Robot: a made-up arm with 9 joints. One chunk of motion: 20 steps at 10 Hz.
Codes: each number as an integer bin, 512 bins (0 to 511) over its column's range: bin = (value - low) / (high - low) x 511, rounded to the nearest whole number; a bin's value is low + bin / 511 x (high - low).
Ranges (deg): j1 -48..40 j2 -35..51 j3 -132..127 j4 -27..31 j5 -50..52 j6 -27..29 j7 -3..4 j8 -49..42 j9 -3..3
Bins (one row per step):
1: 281 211 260 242 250 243 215 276 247
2: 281 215 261 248 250 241 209 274 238
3: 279 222 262 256 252 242 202 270 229
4: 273 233 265 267 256 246 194 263 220
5: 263 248 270 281 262 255 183 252 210
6: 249 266 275 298 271 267 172 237 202
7: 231 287 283 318 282 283 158 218 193
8: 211 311 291 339 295 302 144 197 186
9: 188 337 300 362 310 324 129 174 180
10: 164 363 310 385 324 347 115 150 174
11: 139 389 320 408 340 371 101 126 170
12: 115 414 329 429 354 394 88 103 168
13: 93 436 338 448 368 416 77 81 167
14: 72 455 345 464 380 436 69 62 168
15: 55 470 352 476 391 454 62 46 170
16: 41 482 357 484 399 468 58 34 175
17: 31 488 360 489 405 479 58 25 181
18: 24 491 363 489 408 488 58 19 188
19: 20 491 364 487 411 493 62 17 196
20: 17 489 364 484 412 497 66 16 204
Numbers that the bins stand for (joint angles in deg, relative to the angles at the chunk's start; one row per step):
1: 0.39 0.51 -0.22 0.47 -0.10 -0.37 -0.05 0.15 -0.10
2: 0.39 1.18 0.29 1.15 -0.10 -0.59 -0.14 -0.21 -0.21
3: 0.05 2.36 0.79 2.06 0.30 -0.48 -0.23 -0.92 -0.31
4: -0.99 4.21 2.32 3.31 1.10 -0.04 -0.34 -2.16 -0.42
5: -2.71 6.74 4.85 4.89 2.30 0.95 -0.49 -4.12 -0.53
6: -5.12 9.77 7.38 6.82 4.09 2.26 -0.64 -6.79 -0.63
7: -8.22 13.30 11.44 9.09 6.29 4.01 -0.84 -10.18 -0.73
8: -11.66 17.34 15.49 11.48 8.88 6.10 -1.03 -13.92 -0.82
9: -15.62 21.72 20.05 14.09 11.88 8.51 -1.23 -18.01 -0.89
10: -19.76 26.09 25.12 16.70 14.67 11.03 -1.42 -22.29 -0.96
11: -24.06 30.47 30.19 19.31 17.87 13.66 -1.62 -26.56 -1.00
12: -28.20 34.68 34.75 21.69 20.66 16.18 -1.79 -30.66 -1.03
13: -31.98 38.38 39.32 23.85 23.46 18.59 -1.95 -34.58 -1.04
14: -35.60 41.58 42.86 25.67 25.85 20.78 -2.05 -37.96 -1.03
15: -38.53 44.10 46.41 27.03 28.05 22.75 -2.15 -40.81 -1.00
16: -40.94 46.12 48.95 27.94 29.64 24.29 -2.21 -42.95 -0.95
17: -42.66 47.13 50.47 28.50 30.84 25.49 -2.21 -44.55 -0.87
18: -43.87 47.63 51.99 28.50 31.44 26.48 -2.21 -45.62 -0.79
19: -44.56 47.63 52.49 28.28 32.04 27.03 -2.15 -45.97 -0.70
20: -45.07 47.30 52.49 27.94 32.24 27.47 -2.10 -46.15 -0.60

